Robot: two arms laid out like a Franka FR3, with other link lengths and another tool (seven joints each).
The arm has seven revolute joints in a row. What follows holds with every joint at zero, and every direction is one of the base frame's. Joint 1 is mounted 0.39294 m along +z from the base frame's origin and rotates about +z. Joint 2 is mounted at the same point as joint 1 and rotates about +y. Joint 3 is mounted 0.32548 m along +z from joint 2 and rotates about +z. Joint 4 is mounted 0.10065 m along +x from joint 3 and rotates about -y. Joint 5 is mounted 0.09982 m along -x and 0.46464 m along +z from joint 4 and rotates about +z. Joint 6 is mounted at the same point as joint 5 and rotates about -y. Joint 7 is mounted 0.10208 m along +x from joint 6 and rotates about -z. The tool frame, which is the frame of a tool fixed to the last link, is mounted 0.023 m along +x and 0.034 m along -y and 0.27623 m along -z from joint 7; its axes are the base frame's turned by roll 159.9, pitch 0 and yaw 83.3 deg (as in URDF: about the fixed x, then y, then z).
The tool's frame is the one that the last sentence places.
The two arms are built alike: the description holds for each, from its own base.
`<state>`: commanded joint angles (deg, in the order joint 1, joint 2, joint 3, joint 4, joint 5, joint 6, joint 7); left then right.
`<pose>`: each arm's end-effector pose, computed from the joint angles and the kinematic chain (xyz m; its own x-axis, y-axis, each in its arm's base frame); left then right.
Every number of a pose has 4 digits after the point.
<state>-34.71 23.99 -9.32 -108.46 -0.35 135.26 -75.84 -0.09 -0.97 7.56 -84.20 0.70 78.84 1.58</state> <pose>0.5733 -0.5432 0.1439 -0.4426 0.8936 -0.0751 0.8451 0.4436 0.2985 0.6459 0.0538 0.5886 0.0123 0.9999 -0.0012 0.9628 -0.0115 0.2700</pose>
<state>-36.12 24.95 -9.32 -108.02 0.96 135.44 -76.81 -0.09 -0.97 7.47 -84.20 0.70 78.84 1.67</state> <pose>0.5619 -0.5557 0.1357 -0.4221 0.9042 -0.0649 0.8532 0.4204 0.3088 0.6460 0.0528 0.5886 0.0154 0.9999 -0.0013 0.9627 -0.0145 0.2700</pose>
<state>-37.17 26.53 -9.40 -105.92 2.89 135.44 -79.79 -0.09 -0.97 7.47 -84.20 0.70 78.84 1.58</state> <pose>0.5626 -0.5709 0.1348 -0.4319 0.8994 -0.0671 0.8421 0.4288 0.3271 0.6460 0.0528 0.5886 0.0139 0.9999 -0.0012 0.9628 -0.0130 0.2700</pose>
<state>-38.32 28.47 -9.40 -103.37 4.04 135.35 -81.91 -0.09 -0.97 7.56 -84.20 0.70 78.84 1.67</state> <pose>0.5628 -0.5888 0.1329 -0.4371 0.8964 -0.0733 0.8352 0.4348 0.3366 0.6459 0.0538 0.5886 0.0139 0.9999 -0.0014 0.9628 -0.0130 0.2700</pose>
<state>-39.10 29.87 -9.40 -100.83 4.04 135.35 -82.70 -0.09 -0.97 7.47 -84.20 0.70 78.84 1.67</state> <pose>0.5664 -0.6066 0.1385 -0.4396 0.8933 -0.0933 0.8303 0.4438 0.3373 0.6460 0.0528 0.5886 0.0154 0.9999 -0.0013 0.9627 -0.0145 0.2700</pose>
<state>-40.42 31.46 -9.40 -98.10 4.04 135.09 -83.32 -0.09 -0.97 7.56 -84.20 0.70 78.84 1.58</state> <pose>0.5633 -0.6292 0.1425 -0.4313 0.8956 -0.1091 0.8318 0.4416 0.3364 0.6459 0.0538 0.5886 0.0123 0.9999 -0.0012 0.9628 -0.0115 0.2700</pose>
